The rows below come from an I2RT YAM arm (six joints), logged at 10 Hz.
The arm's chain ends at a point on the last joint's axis. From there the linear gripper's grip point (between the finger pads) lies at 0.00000 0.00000 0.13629 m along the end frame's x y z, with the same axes.
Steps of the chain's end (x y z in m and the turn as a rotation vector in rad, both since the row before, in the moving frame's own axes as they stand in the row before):
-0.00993 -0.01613 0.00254 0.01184 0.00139 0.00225
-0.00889 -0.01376 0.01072 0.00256 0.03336 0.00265
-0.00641 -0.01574 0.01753 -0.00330 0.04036 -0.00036
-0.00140 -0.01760 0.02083 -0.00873 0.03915 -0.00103
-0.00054 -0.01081 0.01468 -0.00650 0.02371 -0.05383
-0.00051 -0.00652 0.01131 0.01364 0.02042 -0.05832
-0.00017 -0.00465 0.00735 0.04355 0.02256 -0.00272
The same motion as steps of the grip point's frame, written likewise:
-0.00974 -0.01774 0.00253 0.01184 0.00139 0.00225
-0.00434 -0.01410 0.01064 0.00256 0.03336 0.00265
-0.00091 -0.01529 0.01742 -0.00330 0.04036 -0.00036
0.00393 -0.01641 0.02072 -0.00873 0.03915 -0.00103
0.00271 -0.01001 0.01464 -0.00650 0.02371 -0.05383
0.00222 -0.00846 0.01127 0.01364 0.02042 -0.05832
0.00290 -0.01059 0.00719 0.04355 0.02256 -0.00272

